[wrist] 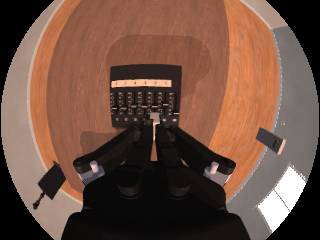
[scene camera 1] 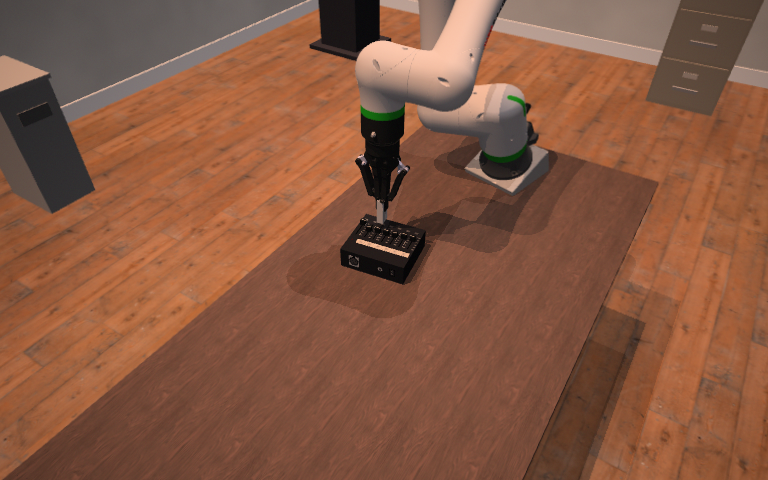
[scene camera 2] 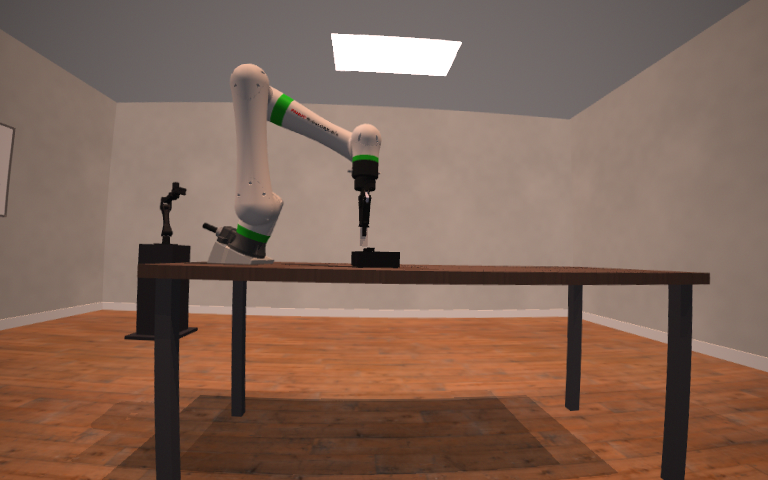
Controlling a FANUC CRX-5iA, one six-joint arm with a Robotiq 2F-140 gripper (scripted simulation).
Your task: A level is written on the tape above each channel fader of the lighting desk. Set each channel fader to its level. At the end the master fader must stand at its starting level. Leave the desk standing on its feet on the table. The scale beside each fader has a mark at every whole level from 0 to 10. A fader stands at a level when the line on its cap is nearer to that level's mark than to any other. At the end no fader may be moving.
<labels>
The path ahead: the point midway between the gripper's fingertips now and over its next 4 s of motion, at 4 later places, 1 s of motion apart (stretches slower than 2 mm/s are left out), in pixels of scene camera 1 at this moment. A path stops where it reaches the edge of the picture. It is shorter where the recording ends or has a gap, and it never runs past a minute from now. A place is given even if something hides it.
My gripper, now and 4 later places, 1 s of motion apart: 382, 220; 382, 223; 380, 226; 378, 229; 377, 229
</labels>
